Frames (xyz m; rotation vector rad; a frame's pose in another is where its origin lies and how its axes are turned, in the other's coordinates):
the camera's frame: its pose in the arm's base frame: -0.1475 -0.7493 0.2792 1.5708 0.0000 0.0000
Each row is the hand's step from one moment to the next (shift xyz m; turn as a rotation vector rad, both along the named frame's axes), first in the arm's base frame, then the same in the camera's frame.
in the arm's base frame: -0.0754 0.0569 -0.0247 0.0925 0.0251 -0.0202
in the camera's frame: -0.0754 -0.0247 -0.0569 0.0925 -0.0202 -0.0251
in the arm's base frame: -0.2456 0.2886 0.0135 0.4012 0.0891 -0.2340
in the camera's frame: -0.2456 0.0135 -0.2886 0.4012 -0.2340 -0.0891
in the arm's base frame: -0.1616 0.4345 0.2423 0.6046 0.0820 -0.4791
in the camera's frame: -0.1616 0.2423 -0.4345 0.6046 -0.4791 -0.0820
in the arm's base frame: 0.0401 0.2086 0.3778 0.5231 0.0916 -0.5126
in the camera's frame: 0.0401 0.3778 -0.2086 0.5231 -0.5126 -0.0916
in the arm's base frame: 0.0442 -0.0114 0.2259 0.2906 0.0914 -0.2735
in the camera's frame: 0.0442 0.2259 0.0114 0.2906 -0.2735 -0.0914
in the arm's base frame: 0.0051 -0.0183 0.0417 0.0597 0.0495 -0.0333
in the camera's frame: 0.0051 0.0417 0.0183 0.0597 -0.0333 -0.0495
